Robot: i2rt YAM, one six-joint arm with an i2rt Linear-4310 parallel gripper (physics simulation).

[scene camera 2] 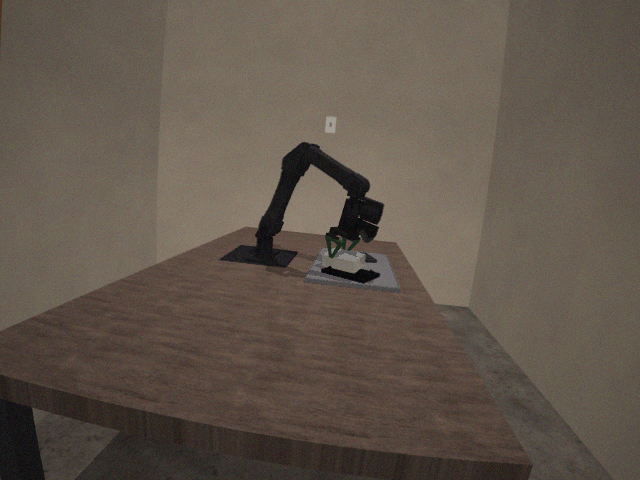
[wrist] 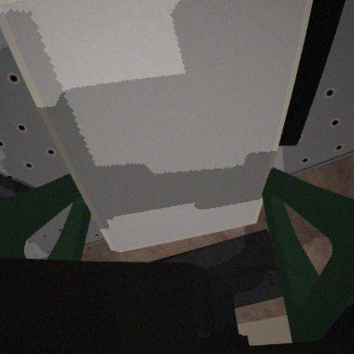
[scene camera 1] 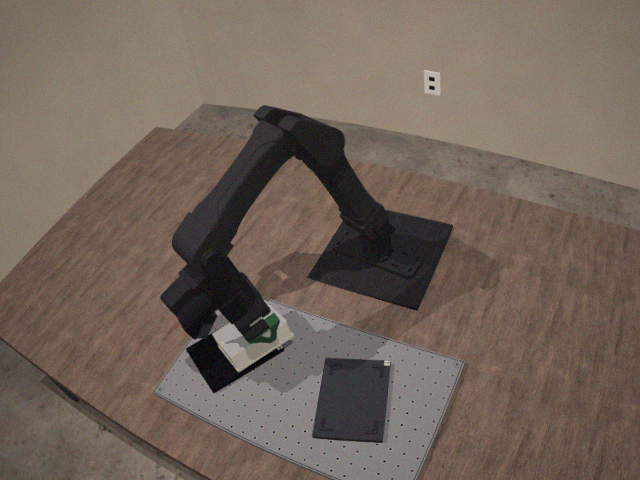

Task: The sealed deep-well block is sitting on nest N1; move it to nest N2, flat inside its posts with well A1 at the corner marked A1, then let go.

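Places are measured from the arm's base along level axes (x right, y back, z down), in centimetres.
Where they show: gripper, fingertip midpoint: [scene camera 2: 337, 256] [wrist: 177, 177] [scene camera 1: 261, 325]; arm's base, link origin: [scene camera 2: 264, 255] [scene camera 1: 377, 254].
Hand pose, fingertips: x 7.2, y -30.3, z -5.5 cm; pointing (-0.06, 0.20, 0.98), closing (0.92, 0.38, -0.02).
Observation:
Things, the pixels of their top centre, and the offset from my fingertips. "*": a spot on its surface instead. Level surfaces: height alone.
- sealed deep-well block, top centre: [wrist: 169, 172] [scene camera 1: 248, 327] [scene camera 2: 344, 252] dx +0.7, dy -2.5, dz -2.0 cm
- black nest N1, top centre: [wrist: 211, 8] [scene camera 1: 231, 345] [scene camera 2: 351, 268] dx +3.8, dy -5.8, dz +2.6 cm
- Dark grey nest N2, top centre: [scene camera 1: 352, 396] dx -21.8, dy -2.9, dz +3.0 cm
- small white label, surface spot: [scene camera 1: 386, 363] * dx -23.3, dy +6.2, dz +3.6 cm
- grey perforated board, top centre: [scene camera 1: 302, 382] [scene camera 2: 353, 263] dx -11.9, dy -4.4, dz +4.7 cm
- wooden table, surface height: dz +6.0 cm
The sealed deep-well block [scene camera 1: 235, 347] [scene camera 2: 342, 262] [wrist: 175, 120] is cream-white with a pale top. My gripper [scene camera 1: 259, 330] [scene camera 2: 342, 251] [wrist: 177, 177] is shut on its long sides near one end, one green finger against each side. The block looks slightly raised over black nest N1 [scene camera 1: 209, 364] [scene camera 2: 356, 276] [wrist: 320, 65] and shifted toward the arm's base, overhanging the nest. Its well A1 cannot be told. Dark grey nest N2 [scene camera 1: 354, 400] lies to the right in scene camera 1, with corner posts and a small white label [scene camera 1: 386, 363] at its back right corner.
A grey perforated board [scene camera 1: 289, 408] [scene camera 2: 387, 279] [wrist: 22, 105] lies under both nests. The arm's base stands on a black mat [scene camera 1: 379, 294] [scene camera 2: 235, 255] behind it, on the wooden table [scene camera 1: 103, 232] [scene camera 2: 232, 351]. The arm's shadow falls across the board between the nests.

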